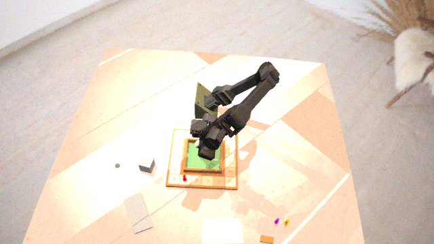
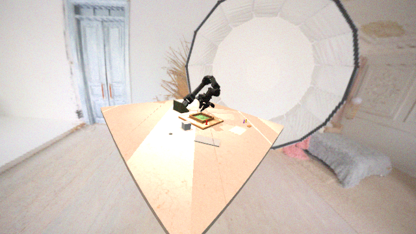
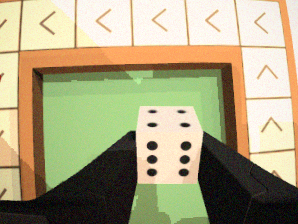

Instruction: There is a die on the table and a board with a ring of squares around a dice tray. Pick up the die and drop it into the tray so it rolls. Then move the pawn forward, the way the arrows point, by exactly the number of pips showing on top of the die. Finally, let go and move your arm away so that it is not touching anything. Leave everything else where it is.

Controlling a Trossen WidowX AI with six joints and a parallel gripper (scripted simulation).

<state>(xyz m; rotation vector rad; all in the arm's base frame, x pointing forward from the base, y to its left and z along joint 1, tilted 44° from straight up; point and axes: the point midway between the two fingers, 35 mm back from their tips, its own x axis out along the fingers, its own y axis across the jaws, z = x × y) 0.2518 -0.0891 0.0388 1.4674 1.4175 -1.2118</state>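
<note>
Right now the red pawn is 12 cm ahead of my gripper tip, 6 cm to the right of it and 6 cm below it. The rest, counted from my gripper tip: grey block 21 cm to the right, 6 cm below, 5 cm ahead; white die right at my gripper tip; green dice tray 8 cm below, 2 cm to the left, 1 cm ahead.
</note>
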